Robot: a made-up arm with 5 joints.
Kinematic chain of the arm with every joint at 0, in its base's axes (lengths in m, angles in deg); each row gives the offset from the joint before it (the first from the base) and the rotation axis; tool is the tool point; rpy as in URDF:
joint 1: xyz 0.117 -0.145 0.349 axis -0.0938 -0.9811 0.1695
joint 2: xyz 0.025 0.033 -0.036 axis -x
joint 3: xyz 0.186 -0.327 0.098 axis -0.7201 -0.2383 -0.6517
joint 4: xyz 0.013 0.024 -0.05 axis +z
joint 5: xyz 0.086 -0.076 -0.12 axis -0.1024 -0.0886 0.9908
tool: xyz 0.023 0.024 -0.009 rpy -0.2 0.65 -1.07
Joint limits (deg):
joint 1: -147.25..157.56
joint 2: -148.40..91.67
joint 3: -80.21..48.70
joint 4: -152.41..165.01
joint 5: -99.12..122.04
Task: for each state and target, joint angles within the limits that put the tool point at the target. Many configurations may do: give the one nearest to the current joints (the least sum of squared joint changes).
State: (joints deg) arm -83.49 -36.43 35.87 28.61 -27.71
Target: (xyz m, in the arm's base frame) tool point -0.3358 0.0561 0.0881
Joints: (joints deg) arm -107.21 -89.56 20.94 34.08 -24.58
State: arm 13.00 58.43 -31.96 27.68 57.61
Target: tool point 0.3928 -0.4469 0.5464
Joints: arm 16.84 33.42 8.11 1.90 65.34
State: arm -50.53 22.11 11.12 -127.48 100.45
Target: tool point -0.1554 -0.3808 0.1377
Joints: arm -76.02 -23.02 27.65 -115.40 96.79
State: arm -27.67 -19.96 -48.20 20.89 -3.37
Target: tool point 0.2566 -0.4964 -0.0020
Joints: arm -34.59 -11.74 10.14 0.42 -14.09
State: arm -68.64 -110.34 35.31 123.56 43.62
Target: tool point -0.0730 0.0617 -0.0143
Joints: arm -73.25 -94.84 34.62 123.62 44.11
